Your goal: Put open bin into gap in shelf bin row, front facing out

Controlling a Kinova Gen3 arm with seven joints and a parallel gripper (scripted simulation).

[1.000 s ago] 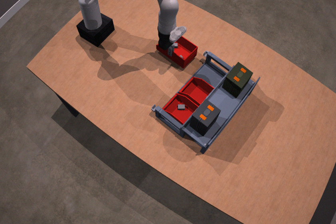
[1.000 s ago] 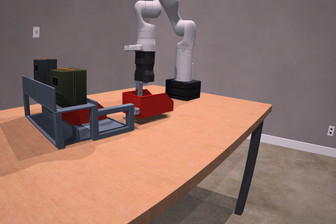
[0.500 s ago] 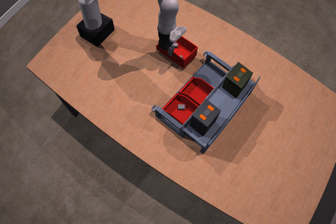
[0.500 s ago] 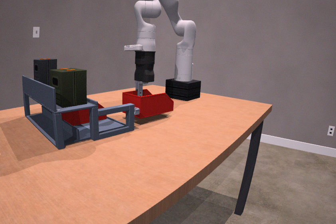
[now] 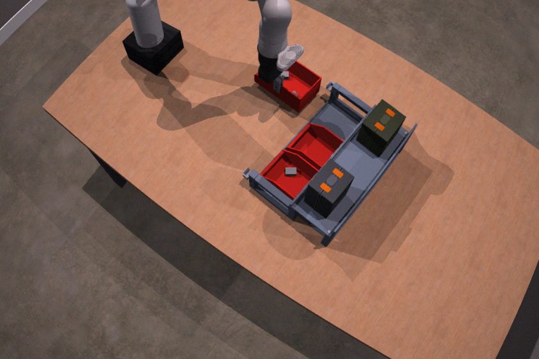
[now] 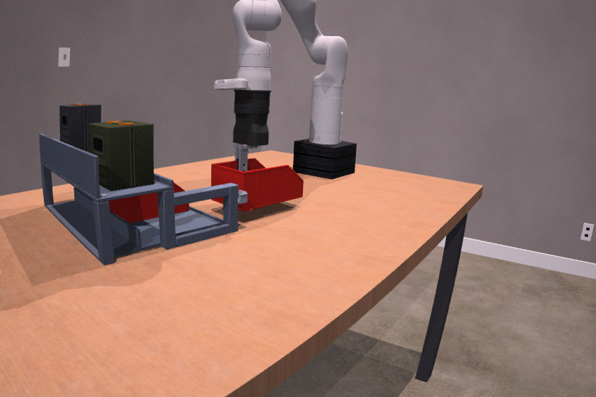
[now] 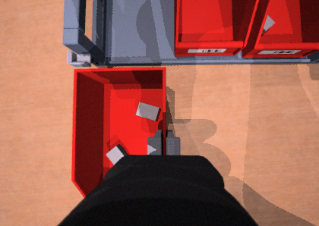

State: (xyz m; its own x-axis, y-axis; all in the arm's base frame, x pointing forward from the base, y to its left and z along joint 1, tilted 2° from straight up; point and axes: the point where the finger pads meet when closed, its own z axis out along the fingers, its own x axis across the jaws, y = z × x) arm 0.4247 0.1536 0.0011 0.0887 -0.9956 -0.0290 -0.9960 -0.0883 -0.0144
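The shelf lip lies 12 cm ahead of my hand, 8 cm below it and 6 cm to the right of it. From my hand the other things lie so: black box (32 cm ahead, 16 cm to the right, 8 cm above); then green box (30 cm ahead, 7 cm to the left, 7 cm above).
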